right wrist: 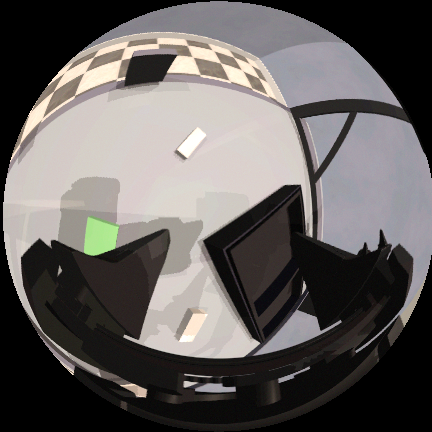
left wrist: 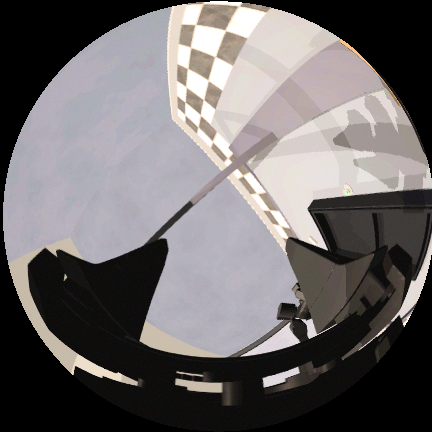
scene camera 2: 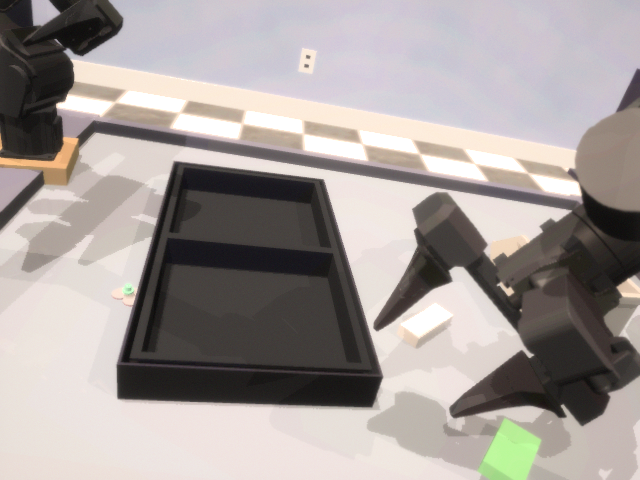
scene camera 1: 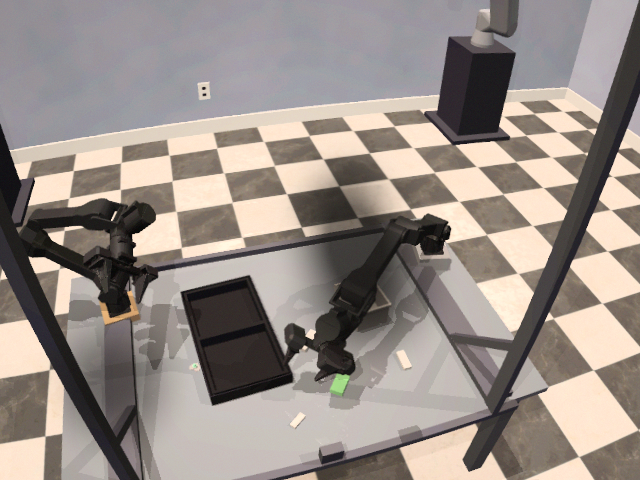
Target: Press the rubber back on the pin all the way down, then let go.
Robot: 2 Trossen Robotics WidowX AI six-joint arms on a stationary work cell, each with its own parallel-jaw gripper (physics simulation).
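Frame: origin at the left arm's base, x back, y right, z up, level; metres.
Where they show: left gripper, fingertip midpoint: [right wrist: 373, 235] [left wrist: 228, 244] [scene camera 1: 123, 298]; right gripper, fingertip midpoint: [right wrist: 233, 237] [scene camera 2: 413, 371] [scene camera 1: 299, 372]; left arm's base at its link origin: [scene camera 2: 31, 149] [scene camera 1: 118, 307]; right arm's base at its link origin: [scene camera 1: 431, 248].
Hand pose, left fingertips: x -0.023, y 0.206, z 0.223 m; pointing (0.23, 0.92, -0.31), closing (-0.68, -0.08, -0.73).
Observation:
Each offset is from my left fingertips to the top centre of the thing. "*": to the spot under its first point.
The pin @[dz -0.238, dx -0.118, dy +0.064 m] [scene camera 1: 191, 368] [scene camera 2: 119, 293] is a small flat pinkish piece lying on the table at the left side of the black tray. The small green rubber back @[* dz -0.237, dx -0.120, dy +0.071 m] [scene camera 1: 195, 365] [scene camera 2: 128, 289] [left wrist: 347, 191] stands on its middle; how far down it sits is too small to tell. My left gripper [scene camera 1: 122, 297] [left wrist: 228, 244] is open and empty, raised near its own arm's base, to the left of the pin and away from it. My right gripper [scene camera 1: 301, 372] [scene camera 2: 413, 370] [right wrist: 233, 237] is open and empty over the table to the right of the tray, far from the pin.
The two-compartment black tray @[dz -0.209, dx -0.243, dy +0.021 m] [scene camera 1: 253, 387] [scene camera 2: 248, 383] [right wrist: 225, 265] stands between the pin and my right gripper. A green block @[dz -0.233, dx -0.428, dy +0.281 m] [scene camera 1: 339, 384] [scene camera 2: 510, 450] [right wrist: 101, 236] and several white blocks @[dz -0.239, dx -0.288, dy +0.326 m] [scene camera 1: 297, 420] @[dz -0.234, dx -0.421, dy +0.120 m] [scene camera 2: 426, 324] [right wrist: 191, 143] lie on the table. A bin stands behind my right arm.

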